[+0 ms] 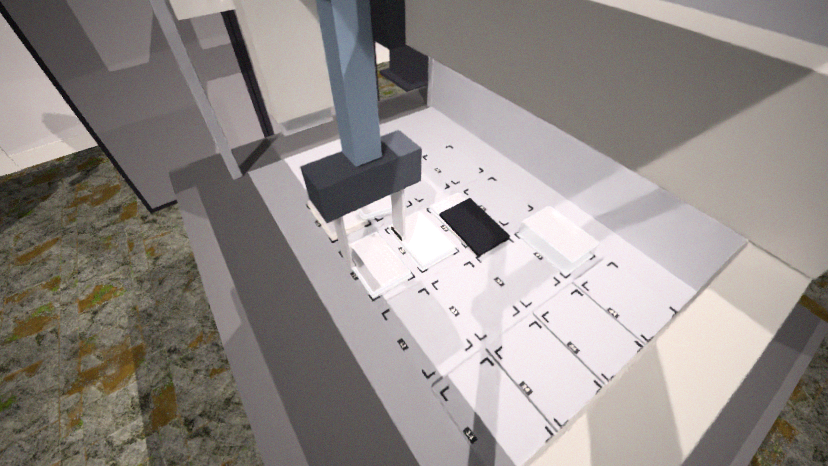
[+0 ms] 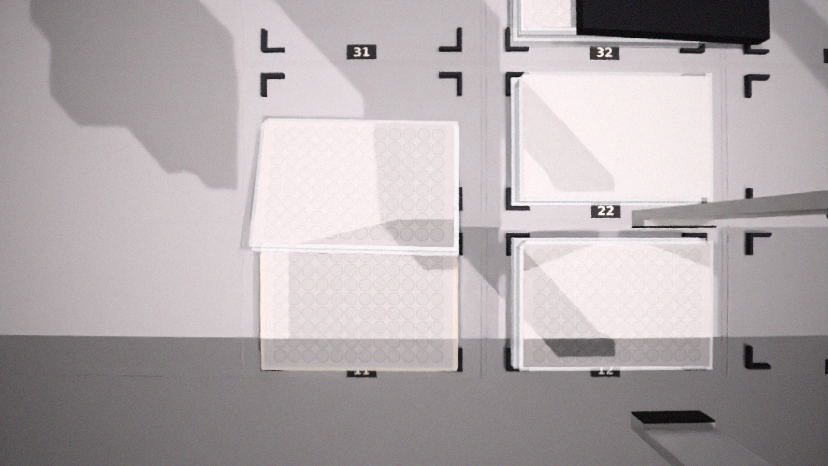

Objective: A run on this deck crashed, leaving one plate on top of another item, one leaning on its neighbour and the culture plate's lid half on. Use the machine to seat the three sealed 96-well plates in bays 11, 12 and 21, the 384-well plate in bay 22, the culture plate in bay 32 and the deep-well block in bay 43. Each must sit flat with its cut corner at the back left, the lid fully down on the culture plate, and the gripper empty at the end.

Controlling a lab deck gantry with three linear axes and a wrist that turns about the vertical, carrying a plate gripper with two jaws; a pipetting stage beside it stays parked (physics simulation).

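Frame: origin at the robot's base, x up, y back, z right, level; metres.
Seen in the pictures: gripper, fingertip midpoint: point(image 1: 374, 246) point(image 2: 666, 319); robot's base, link origin: point(image 1: 308, 206) point(image 2: 267, 364).
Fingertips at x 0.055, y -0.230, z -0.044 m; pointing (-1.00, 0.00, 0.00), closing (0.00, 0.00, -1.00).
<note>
Offsets run from my fingertips to a thing's top centre. "pt": to the spot under its first point.
My gripper point(image 1: 375, 252) point(image 2: 673, 318) is open and empty, its jaws astride a 96-well plate {dx -0.041, dy +0.002, dz +0.001 m} point(image 1: 379, 263) point(image 2: 617, 303) that sits in bay 12. A cream-edged 96-well plate {dx -0.041, dy +0.166, dz +0.001 m} point(image 2: 359, 312) lies at bay 11. Another 96-well plate {dx -0.027, dy +0.166, dz -0.075 m} point(image 1: 379, 209) point(image 2: 347, 185) leans on its edge, skewed over bay 21. The 384-well plate {dx -0.041, dy +0.002, dz -0.106 m} point(image 1: 427, 243) point(image 2: 614, 138) sits in bay 22. The culture plate {dx -0.041, dy +0.002, dz -0.213 m} point(image 1: 450, 202) point(image 2: 547, 14) is in bay 32, its black lid {dx -0.033, dy -0.036, dz -0.213 m} point(image 1: 475, 225) point(image 2: 672, 17) shifted right, half on. The deep-well block {dx -0.013, dy -0.162, dz -0.320 m} point(image 1: 559, 237) stands at bay 43. Front edges of the gripper hide part of bay 11.
The blue gripper column point(image 1: 356, 81) rises from the dark gripper body point(image 1: 362, 176). The pale pipetting stage point(image 1: 286, 63) stands behind it. The deck's rear wall point(image 1: 521, 127) runs behind the block. Bay 31 {pt dx -0.055, dy +0.167, dz -0.167 m} point(image 2: 360, 52) lies behind the leaning plate.
</note>
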